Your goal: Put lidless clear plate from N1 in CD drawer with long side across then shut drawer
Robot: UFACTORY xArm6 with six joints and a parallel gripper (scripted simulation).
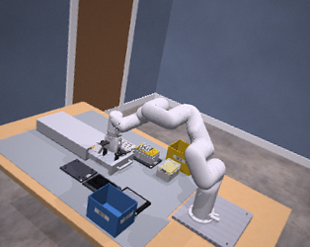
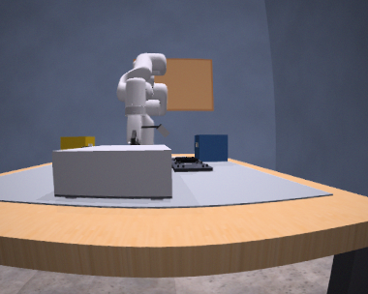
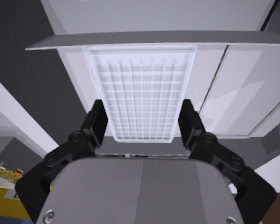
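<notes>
My hand is 10 mm above the clear plate. From my hand the other things lie so: cooler CD (170 mm ahead, 20 mm to the right); then work nest N1 (180 mm to the left, 70 mm ahead, 30 mm below); then drawer (40 mm ahead, 10 mm below).
</notes>
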